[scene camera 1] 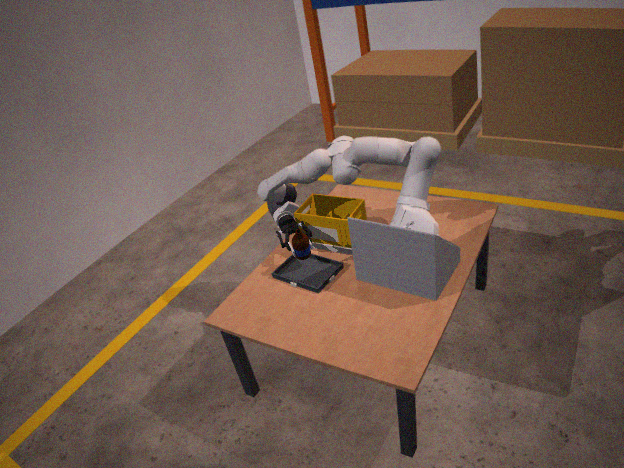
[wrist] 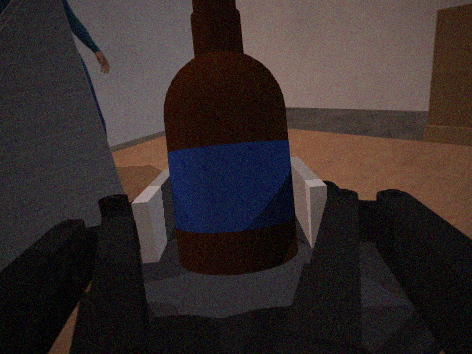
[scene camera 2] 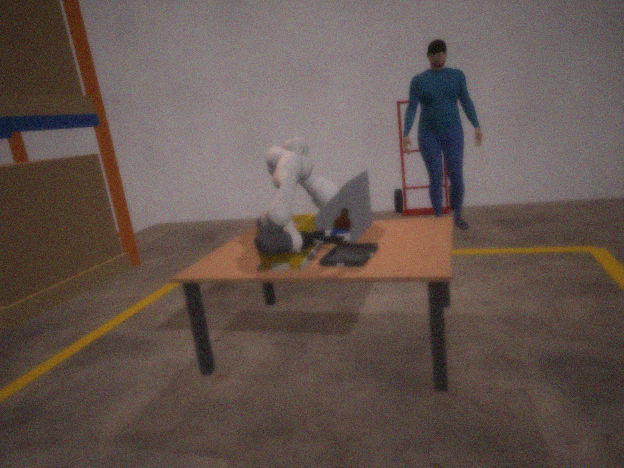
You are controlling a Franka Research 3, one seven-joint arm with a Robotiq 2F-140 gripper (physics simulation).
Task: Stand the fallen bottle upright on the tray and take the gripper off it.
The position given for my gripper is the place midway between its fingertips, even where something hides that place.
Observation:
I see my gripper (wrist: pixel 232 184) and a dark tray (scene camera 1: pixel 310 271).
The dark tray also shows in the wrist view (wrist: pixel 170 290).

